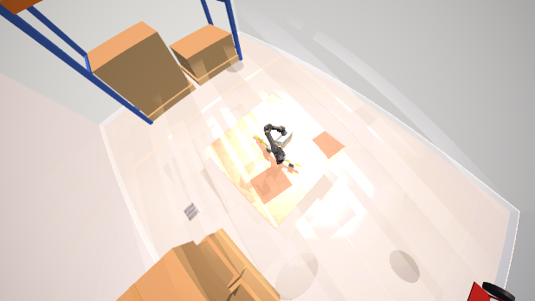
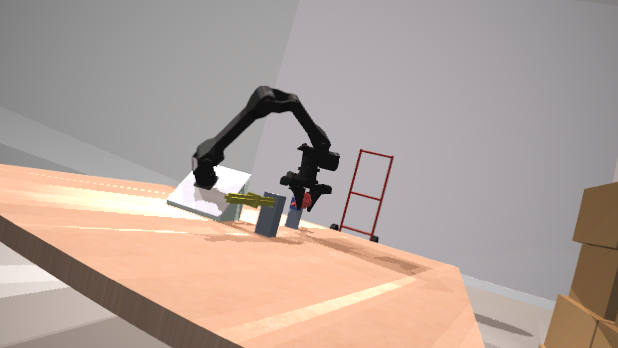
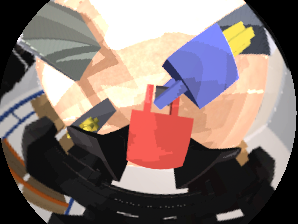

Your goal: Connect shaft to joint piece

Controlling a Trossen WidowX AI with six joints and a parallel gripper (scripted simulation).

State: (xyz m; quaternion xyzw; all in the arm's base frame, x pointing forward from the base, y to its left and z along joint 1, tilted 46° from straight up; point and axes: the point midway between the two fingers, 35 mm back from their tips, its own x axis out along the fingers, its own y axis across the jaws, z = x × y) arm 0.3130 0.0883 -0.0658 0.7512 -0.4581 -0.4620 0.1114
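The red joint piece is 2 cm behind my gripper tip, 1 cm to the left of it and 3 cm above it.
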